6 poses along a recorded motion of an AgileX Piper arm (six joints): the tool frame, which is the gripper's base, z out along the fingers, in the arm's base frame.
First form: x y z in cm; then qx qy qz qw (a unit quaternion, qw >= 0).
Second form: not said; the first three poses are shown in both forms.
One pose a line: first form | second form
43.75 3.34 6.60 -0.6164 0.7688 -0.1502 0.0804 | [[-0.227 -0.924 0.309], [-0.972 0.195 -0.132], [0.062 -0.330 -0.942]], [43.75 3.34 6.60]
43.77 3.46 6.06 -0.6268 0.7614 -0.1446 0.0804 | [[-0.201 -0.931 0.304], [-0.978 0.172 -0.119], [0.059 -0.321 -0.945]], [43.77 3.46 6.06]
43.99 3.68 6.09 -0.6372 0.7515 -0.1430 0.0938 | [[-0.170 -0.931 0.323], [-0.985 0.147 -0.095], [0.041 -0.334 -0.942]], [43.99 3.68 6.09]
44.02 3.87 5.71 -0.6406 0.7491 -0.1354 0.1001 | [[-0.159 -0.933 0.323], [-0.987 0.142 -0.075], [0.024 -0.331 -0.943]], [44.02 3.87 5.71]
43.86 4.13 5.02 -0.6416 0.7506 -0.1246 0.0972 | [[-0.158 -0.939 0.306], [-0.987 0.146 -0.062], [0.014 -0.312 -0.950]], [43.86 4.13 5.02]
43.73 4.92 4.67 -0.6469 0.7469 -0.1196 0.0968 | [[-0.144 -0.943 0.299], [-0.989 0.134 -0.053], [0.010 -0.304 -0.953]], [43.73 4.92 4.67]
